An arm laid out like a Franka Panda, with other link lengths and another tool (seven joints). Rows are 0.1 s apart.
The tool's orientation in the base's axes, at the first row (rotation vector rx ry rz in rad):
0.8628 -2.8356 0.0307
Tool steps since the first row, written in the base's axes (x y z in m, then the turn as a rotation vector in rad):
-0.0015 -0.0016 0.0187 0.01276 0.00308 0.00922
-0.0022 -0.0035 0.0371 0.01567 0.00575 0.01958
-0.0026 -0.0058 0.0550 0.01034 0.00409 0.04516
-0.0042 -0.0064 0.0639 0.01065 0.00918 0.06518
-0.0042 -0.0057 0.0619 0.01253 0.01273 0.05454
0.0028 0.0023 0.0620 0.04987 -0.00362 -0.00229
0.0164 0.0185 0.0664 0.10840 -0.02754 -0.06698
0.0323 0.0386 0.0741 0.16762 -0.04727 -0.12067
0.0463 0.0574 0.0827 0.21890 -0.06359 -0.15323
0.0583 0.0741 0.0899 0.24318 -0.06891 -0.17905
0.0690 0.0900 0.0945 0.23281 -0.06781 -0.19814
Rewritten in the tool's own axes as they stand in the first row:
0.0054 0.0001 -0.0180 -0.01050 -0.00422 -0.01137
0.0102 -0.0005 -0.0359 -0.01253 -0.00328 -0.02223
0.0149 -0.0016 -0.0533 -0.00279 -0.00090 -0.04642
0.0181 -0.0010 -0.0617 -0.00235 0.00380 -0.06653
0.0174 -0.0004 -0.0598 -0.00770 0.00537 -0.05662
0.0073 0.0023 -0.0616 -0.03911 -0.03073 -0.00561
-0.0120 0.0084 -0.0693 -0.08502 -0.08512 0.05021
-0.0347 0.0165 -0.0809 -0.13188 -0.13607 0.09480
-0.0549 0.0247 -0.0930 -0.17043 -0.17910 0.11965
-0.0727 0.0322 -0.1032 -0.19184 -0.19780 0.14148
-0.0894 0.0396 -0.1106 -0.18732 -0.19175 0.16188

